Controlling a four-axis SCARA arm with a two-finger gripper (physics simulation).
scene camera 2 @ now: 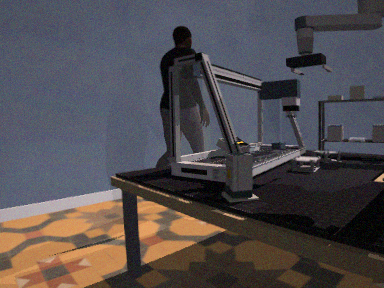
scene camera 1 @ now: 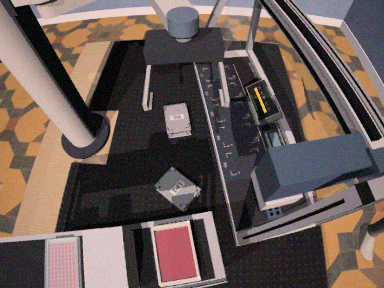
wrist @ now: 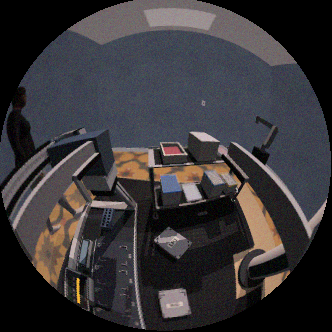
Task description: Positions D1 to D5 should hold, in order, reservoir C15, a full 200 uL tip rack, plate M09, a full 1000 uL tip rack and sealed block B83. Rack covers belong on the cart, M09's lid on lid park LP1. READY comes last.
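My gripper [scene camera 1: 186,106] [scene camera 2: 312,71] [wrist: 159,146] is open and empty, high above the table. Below it, the deck [scene camera 1: 216,142] [wrist: 131,270] shows bare corner brackets; one finger hides part of it in scene camera 1. Lid park LP1 [scene camera 1: 177,189] [wrist: 172,243] is a grey block, turned askew and bare on top. The cart [scene camera 2: 321,125] [wrist: 154,192] holds a red-filled open box [scene camera 1: 176,254] [wrist: 172,150], a pink rack [scene camera 1: 63,262], a blue-topped box [wrist: 170,187], a flat white piece [wrist: 191,192] and a grey-blue-topped box [wrist: 213,181]. Their labels are unreadable.
A grey block RG [scene camera 1: 177,119] [wrist: 174,303] stands beside the deck. A display with a yellow bar [scene camera 1: 262,101] [wrist: 77,291] and a blue pipetting head [scene camera 1: 317,162] [wrist: 92,155] are at the deck. A small device [scene camera 2: 239,175] stands at the table corner. A person [scene camera 2: 182,90] [wrist: 20,125] stands behind.
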